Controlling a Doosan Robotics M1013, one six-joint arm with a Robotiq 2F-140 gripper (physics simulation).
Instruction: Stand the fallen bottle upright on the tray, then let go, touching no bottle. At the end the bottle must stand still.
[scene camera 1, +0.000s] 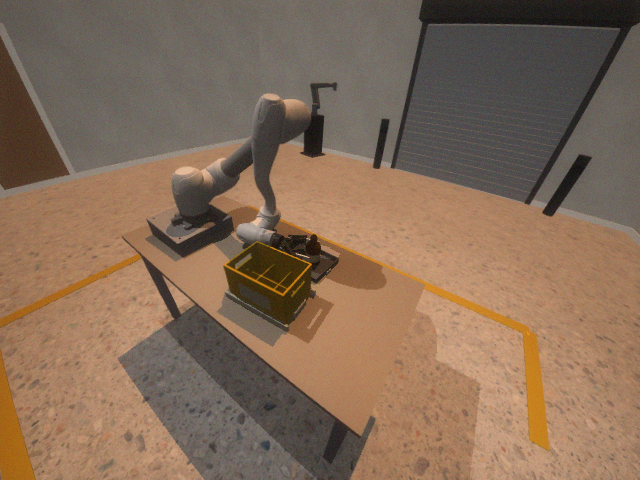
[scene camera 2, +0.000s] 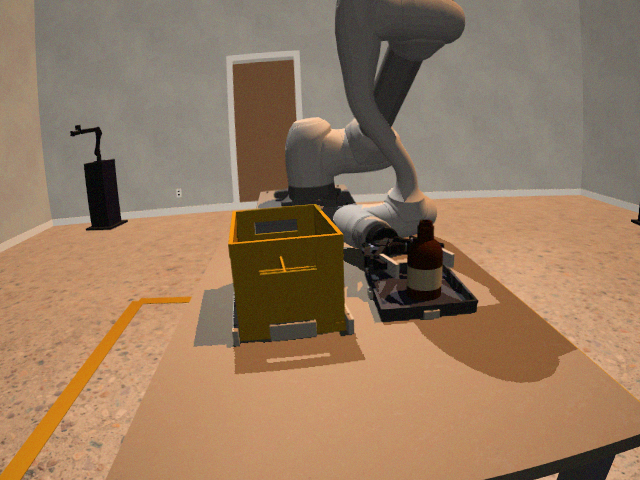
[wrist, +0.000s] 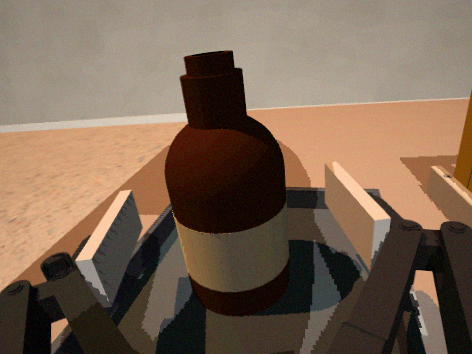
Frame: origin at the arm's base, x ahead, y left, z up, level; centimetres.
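Where they show: gripper, fingertip midpoint: (scene camera 1: 314, 251) (scene camera 2: 426, 266) (wrist: 230, 196); arm's base, link origin: (scene camera 1: 196, 217) (scene camera 2: 312, 198).
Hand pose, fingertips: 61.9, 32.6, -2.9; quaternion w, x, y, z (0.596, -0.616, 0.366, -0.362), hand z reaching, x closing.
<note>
Things, the pixels of their top centre, and the offset from my fingertips, as dx, dy, dz. Level surfaces: height alone.
- brown bottle, top centre: (wrist: 208, 53) (scene camera 2: 425, 220) (scene camera 1: 314, 235) -0.7, -0.3, +9.2
- dark tray, top centre: (wrist: 243, 279) (scene camera 2: 416, 281) (scene camera 1: 307, 257) -2.9, -1.7, -4.3
- yellow crate, top centre: (scene camera 2: 279, 220) (scene camera 1: 268, 264) +4.3, -28.3, +10.7
- table, surface height: dz -6.9
The brown bottle (scene camera 1: 313, 249) (scene camera 2: 425, 258) (wrist: 227, 190) with a pale label stands upright on its base on the dark tray (scene camera 1: 327, 272) (scene camera 2: 398, 313) (wrist: 304, 198). It looks vertical in scene camera 2 and slightly slanted in the wrist view. My gripper (scene camera 1: 301, 246) (scene camera 2: 419, 260) (wrist: 230, 196) is open and low over the tray, with one finger pad on each side of the bottle. In the wrist view a gap shows between the bottle and each pad, wider on the right. The bottle partly hides the fingers in scene camera 2.
A yellow crate (scene camera 1: 258, 294) (scene camera 2: 289, 289) (wrist: 466, 150) with inner dividers stands beside the tray, held by low pale brackets (scene camera 2: 293, 330) on the table (scene camera 1: 356, 351) (scene camera 2: 330, 413). The tray's raised rim surrounds the bottle. The arm's wrist reaches in low from the robot base side.
</note>
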